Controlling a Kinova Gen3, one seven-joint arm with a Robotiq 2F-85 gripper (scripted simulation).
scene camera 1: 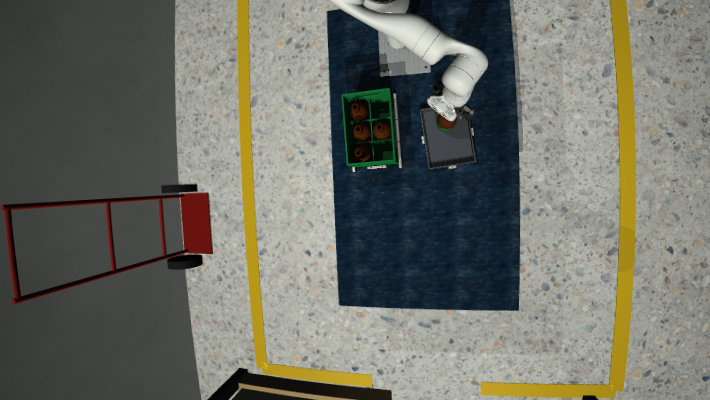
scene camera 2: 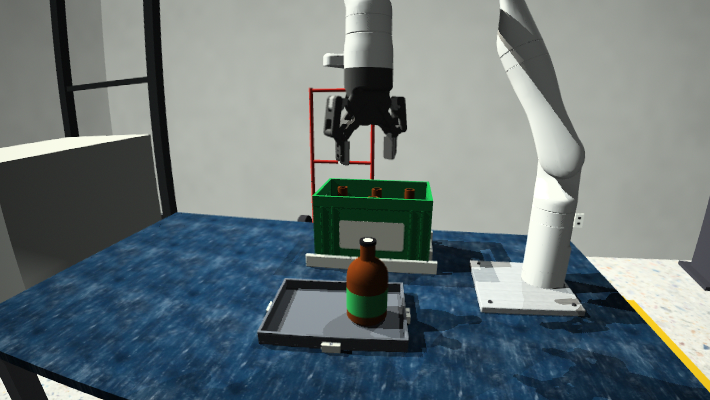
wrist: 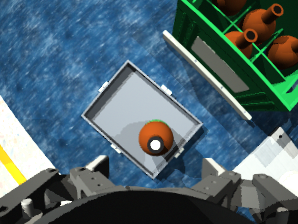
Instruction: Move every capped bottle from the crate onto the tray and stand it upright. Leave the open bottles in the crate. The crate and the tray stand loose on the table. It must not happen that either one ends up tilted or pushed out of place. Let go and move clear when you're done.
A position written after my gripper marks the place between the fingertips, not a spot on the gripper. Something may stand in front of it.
Note:
I see my gripper (scene camera 2: 367,161) and a grey tray (scene camera 2: 304,306).
The grey tray also shows in the wrist view (wrist: 130,99). My gripper shows as well in the wrist view (wrist: 155,167).

